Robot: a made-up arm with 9 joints.
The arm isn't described. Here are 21 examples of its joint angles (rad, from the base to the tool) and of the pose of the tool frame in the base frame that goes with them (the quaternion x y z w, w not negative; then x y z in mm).
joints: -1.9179 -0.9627 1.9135 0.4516 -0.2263 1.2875 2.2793 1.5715 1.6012
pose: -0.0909 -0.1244 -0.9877 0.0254 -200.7 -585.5 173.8
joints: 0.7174 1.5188 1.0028 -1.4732 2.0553 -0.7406 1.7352 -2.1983 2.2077
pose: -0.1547 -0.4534 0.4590 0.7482 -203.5 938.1 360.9
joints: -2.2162 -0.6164 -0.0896 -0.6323 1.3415 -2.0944 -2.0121 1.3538 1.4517
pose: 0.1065 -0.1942 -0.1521 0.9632 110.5 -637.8 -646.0
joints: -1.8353 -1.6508 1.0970 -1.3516 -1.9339 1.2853 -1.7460 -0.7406 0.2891
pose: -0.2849 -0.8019 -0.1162 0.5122 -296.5 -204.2 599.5
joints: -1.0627 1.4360 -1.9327 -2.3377 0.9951 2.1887 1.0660 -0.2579 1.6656
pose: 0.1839 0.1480 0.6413 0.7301 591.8 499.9 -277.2
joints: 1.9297 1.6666 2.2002 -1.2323 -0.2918 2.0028 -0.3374 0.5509 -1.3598
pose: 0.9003 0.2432 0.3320 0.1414 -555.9 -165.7 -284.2
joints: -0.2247 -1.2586 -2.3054 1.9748 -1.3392 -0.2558 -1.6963 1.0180 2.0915
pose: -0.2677 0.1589 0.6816 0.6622 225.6 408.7 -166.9
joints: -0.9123 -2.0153 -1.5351 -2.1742 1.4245 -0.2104 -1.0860 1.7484 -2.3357
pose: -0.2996 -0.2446 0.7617 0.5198 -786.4 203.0 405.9
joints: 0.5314 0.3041 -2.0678 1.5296 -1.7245 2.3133 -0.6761 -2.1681 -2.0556
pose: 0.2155 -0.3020 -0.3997 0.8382 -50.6 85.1 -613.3
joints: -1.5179 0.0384 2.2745 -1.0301 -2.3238 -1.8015 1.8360 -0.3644 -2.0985
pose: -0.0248 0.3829 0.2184 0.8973 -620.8 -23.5 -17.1
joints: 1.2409 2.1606 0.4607 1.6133 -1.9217 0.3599 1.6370 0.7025 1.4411
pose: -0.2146 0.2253 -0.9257 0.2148 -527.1 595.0 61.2
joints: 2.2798 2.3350 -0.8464 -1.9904 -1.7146 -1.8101 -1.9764 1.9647 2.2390
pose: -0.6480 -0.4678 0.5975 0.0648 -357.7 255.1 -149.4
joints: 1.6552 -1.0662 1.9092 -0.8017 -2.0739 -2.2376 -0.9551 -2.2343 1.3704
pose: 0.4359 -0.6769 -0.4048 0.4335 -49.8 -250.3 405.2
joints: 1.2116 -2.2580 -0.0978 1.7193 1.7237 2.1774 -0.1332 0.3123 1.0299
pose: -0.0726 -0.7902 -0.6084 0.0116 -1491.7 621.4 -9.4
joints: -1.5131 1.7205 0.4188 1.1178 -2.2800 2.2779 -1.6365 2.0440 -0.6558
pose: 0.6420 0.4864 -0.4725 0.3577 103.1 -138.4 463.8
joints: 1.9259 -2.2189 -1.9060 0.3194 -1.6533 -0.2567 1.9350 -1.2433 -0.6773
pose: -0.3079 0.1651 -0.8187 0.4557 -820.3 -411.3 -13.5
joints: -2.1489 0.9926 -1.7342 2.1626 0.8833 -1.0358 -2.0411 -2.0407 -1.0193
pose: 0.4144 -0.7205 -0.3134 0.4593 314.3 133.4 152.6
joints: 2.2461 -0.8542 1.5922 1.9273 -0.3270 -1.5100 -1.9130 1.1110 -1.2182
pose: -0.6537 0.4171 -0.6312 0.0139 -569.7 -22.5 -344.4
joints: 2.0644 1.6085 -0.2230 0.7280 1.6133 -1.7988 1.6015 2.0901 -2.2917
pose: -0.6226 0.2144 -0.3004 0.6901 441.8 313.9 -312.9
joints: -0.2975 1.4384 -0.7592 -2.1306 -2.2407 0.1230 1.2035 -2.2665 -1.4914
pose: -0.3145 0.8766 -0.3464 0.1124 -314.5 72.1 648.2
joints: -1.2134 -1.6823 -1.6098 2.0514 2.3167 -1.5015 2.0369 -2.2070 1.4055
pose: -0.7957 0.5533 0.1640 0.1839 -814.7 -216.5 193.7
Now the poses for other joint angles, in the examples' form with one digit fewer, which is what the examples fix.
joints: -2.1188 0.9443 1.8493 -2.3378 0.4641 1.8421 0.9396 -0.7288 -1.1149
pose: 0.364 0.363 0.552 0.657 -1006 72 605
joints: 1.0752 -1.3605 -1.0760 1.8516 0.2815 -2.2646 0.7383 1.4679 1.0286
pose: 0.756 0.637 -0.103 0.114 -830 621 -336
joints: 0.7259 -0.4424 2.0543 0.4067 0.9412 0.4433 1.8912 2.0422 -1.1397
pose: 0.374 -0.359 0.178 0.837 296 613 106
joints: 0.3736 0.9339 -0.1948 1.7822 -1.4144 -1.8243 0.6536 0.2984 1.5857
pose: 0.061 0.421 0.527 0.736 314 11 -438
